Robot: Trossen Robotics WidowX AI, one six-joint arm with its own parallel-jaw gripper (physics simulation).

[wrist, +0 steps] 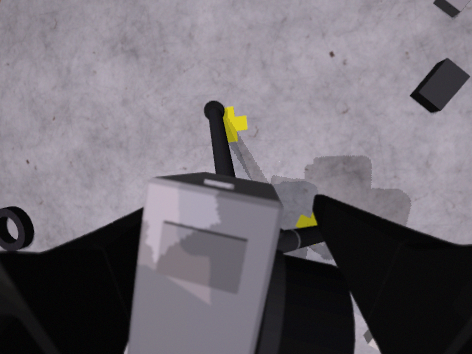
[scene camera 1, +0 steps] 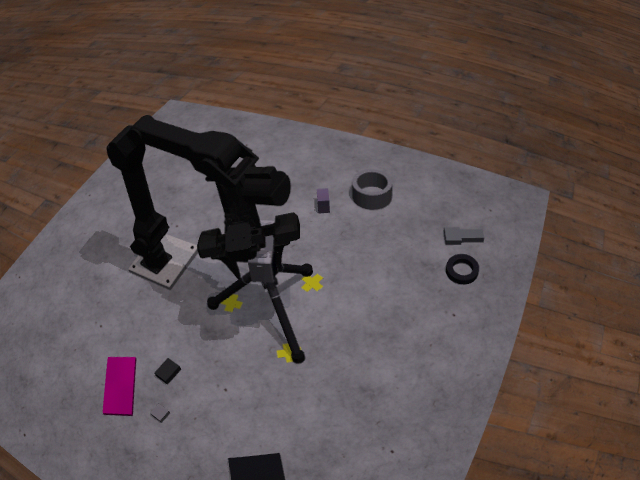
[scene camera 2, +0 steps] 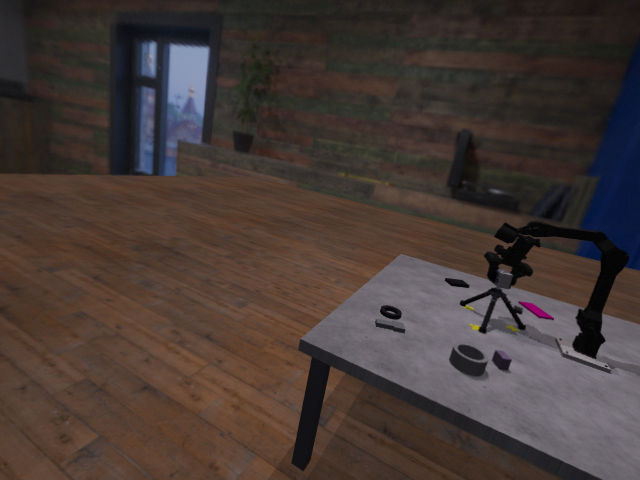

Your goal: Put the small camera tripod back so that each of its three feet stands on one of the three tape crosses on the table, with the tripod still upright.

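Frame: origin at the arm's base, x ahead, y left, z up, level; metres.
Where they show: gripper, fingertip midpoint: (wrist: 244, 203) (scene camera 1: 259, 274); arm's base, link origin: (scene camera 1: 156, 260) (scene camera 2: 584, 351).
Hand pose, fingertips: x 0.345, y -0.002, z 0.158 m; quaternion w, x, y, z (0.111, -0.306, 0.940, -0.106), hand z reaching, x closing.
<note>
Things, the pixels of their top centre, and the offset from my fingertips.
- yellow cross, top centre: (wrist: 228, 124) (scene camera 1: 289, 352) dx +0.070, dy -0.031, dz -0.170 m
- second cross, top centre: (scene camera 1: 231, 302) dx -0.112, dy +0.010, dz -0.170 m
- third cross, top centre: (scene camera 1: 312, 282) dx +0.007, dy +0.150, dz -0.170 m
- grey ring, top centre: (scene camera 1: 372, 181) (scene camera 2: 470, 352) dx -0.016, dy +0.461, dz -0.123 m
- purple block, top centre: (scene camera 1: 322, 194) (scene camera 2: 503, 354) dx -0.101, dy +0.367, dz -0.131 m
- black ring, top centre: (scene camera 1: 463, 266) (wrist: 7, 230) (scene camera 2: 391, 310) dx +0.288, dy +0.346, dz -0.156 m
- grey bar, top centre: (scene camera 1: 464, 233) (scene camera 2: 390, 323) dx +0.249, dy +0.447, dz -0.156 m
- magenta plate, top centre: (scene camera 1: 119, 384) (scene camera 2: 535, 309) dx -0.184, dy -0.321, dz -0.163 m
- dark block, top centre: (wrist: 444, 84) (scene camera 1: 166, 369) dx -0.113, dy -0.221, dz -0.156 m
- black slab, top centre: (scene camera 1: 256, 470) (scene camera 2: 457, 281) dx +0.180, dy -0.308, dz -0.156 m
The black tripod (scene camera 1: 284, 320) (scene camera 2: 486, 315) (wrist: 222, 145) stands upright with a grey camera head (scene camera 1: 262, 269) (scene camera 2: 504, 279) (wrist: 210, 245) on top. In scene camera 1, its front foot covers the right edge of one yellow cross (scene camera 1: 284, 353). Its left foot stands just left of the second cross (scene camera 1: 233, 303), and its rear foot is just behind the third cross (scene camera 1: 312, 282). My gripper (scene camera 1: 257, 268) (scene camera 2: 503, 279) (wrist: 244, 203) reaches down around the camera head and is shut on it, fingers wide apart on its back and lens sides. The left fingertip is hidden behind the head in the wrist view.
A grey ring (scene camera 1: 372, 198) (scene camera 2: 467, 363) and a purple block (scene camera 1: 323, 201) (scene camera 2: 501, 360) lie behind the tripod. A black ring (scene camera 1: 451, 268) and a grey bar (scene camera 1: 467, 236) lie right. A magenta plate (scene camera 1: 119, 385), a dark block (scene camera 1: 167, 370) and a black slab (scene camera 1: 256, 467) lie nearer.
</note>
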